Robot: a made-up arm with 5 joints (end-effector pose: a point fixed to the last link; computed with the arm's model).
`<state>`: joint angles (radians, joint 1 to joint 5).
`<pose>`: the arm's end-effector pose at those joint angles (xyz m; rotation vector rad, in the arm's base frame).
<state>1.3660 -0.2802 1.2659 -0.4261 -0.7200</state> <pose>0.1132 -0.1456 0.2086 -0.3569 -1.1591 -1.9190</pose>
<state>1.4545 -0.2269 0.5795 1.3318 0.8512</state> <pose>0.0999 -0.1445 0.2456 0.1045 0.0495 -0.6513</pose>
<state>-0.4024 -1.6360 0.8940 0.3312 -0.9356</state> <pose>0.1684 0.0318 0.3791 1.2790 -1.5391 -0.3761</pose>
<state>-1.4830 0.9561 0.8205 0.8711 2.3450</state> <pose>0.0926 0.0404 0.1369 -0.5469 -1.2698 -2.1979</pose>
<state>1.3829 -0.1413 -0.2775 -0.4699 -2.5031</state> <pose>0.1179 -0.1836 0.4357 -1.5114 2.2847 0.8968</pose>
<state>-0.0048 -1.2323 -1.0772 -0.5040 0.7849</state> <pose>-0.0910 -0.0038 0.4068 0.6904 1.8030 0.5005</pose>
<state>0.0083 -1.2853 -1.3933 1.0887 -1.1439</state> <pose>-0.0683 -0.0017 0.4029 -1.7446 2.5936 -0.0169</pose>
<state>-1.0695 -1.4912 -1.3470 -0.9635 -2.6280</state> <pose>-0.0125 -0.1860 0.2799 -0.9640 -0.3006 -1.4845</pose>
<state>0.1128 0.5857 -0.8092 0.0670 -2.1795</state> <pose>0.3515 -0.0331 0.3524 1.8003 -1.0144 -1.6263</pose>
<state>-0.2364 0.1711 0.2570 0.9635 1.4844</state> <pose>0.2716 0.0416 0.2304 -0.1139 -0.1666 1.6672</pose>
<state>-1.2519 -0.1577 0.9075 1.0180 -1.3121</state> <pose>0.1272 0.1153 0.2034 -0.1902 0.0515 -0.1085</pose>
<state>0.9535 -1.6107 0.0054 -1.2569 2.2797</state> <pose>0.0188 0.0895 0.4107 1.9454 -0.0418 0.8741</pose>
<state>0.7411 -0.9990 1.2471 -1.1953 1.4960</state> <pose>0.1786 -0.0888 0.3347 -2.2586 -1.1661 0.2833</pose>
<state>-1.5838 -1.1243 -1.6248 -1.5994 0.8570</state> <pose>0.0912 -0.1684 0.2994 -0.1764 0.4318 2.3594</pose>
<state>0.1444 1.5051 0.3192 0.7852 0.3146</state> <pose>0.1256 -0.0088 0.0912 0.2117 1.0175 0.1104</pose>
